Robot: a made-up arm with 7 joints.
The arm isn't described. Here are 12 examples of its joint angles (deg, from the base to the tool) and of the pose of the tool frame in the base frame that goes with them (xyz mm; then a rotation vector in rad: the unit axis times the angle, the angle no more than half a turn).
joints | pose
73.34 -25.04 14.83 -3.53 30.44 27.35 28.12 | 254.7 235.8 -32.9 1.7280 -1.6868 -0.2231
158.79 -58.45 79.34 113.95 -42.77 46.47 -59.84 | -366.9 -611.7 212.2 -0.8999 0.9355 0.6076
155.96 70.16 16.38 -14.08 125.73 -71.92 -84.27 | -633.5 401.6 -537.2 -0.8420 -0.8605 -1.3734
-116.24 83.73 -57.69 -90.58 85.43 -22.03 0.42 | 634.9 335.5 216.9 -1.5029 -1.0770 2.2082
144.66 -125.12 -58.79 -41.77 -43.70 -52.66 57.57 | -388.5 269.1 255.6 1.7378 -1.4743 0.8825
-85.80 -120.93 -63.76 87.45 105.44 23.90 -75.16 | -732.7 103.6 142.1 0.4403 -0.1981 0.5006
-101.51 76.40 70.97 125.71 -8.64 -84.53 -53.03 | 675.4 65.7 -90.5 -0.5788 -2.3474 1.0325
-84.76 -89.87 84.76 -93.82 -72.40 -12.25 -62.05 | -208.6 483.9 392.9 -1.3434 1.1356 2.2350
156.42 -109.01 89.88 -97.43 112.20 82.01 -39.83 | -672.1 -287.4 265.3 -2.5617 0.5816 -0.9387
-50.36 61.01 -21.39 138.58 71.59 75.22 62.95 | -78.1 -143.2 -418.9 2.2309 -0.1747 1.9449
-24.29 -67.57 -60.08 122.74 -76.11 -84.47 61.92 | -25.4 1033.4 -258.0 0.9290 -0.6106 -0.8316
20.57 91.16 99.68 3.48 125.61 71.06 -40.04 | -136.8 -355.8 -250.7 0.4637 -0.7786 -0.6955
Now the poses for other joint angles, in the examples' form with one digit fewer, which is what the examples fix.
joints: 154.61 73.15 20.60 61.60 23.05 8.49 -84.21
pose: -290 438 -233 1.056 -2.244 1.135
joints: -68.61 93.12 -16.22 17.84 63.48 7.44 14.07
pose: 82 -360 -143 0.190 0.622 1.222
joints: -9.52 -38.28 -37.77 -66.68 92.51 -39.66 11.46
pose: -328 524 -574 0.938 -0.360 0.367
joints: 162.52 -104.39 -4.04 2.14 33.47 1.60 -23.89
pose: -42 -2 352 -0.330 1.965 -2.243
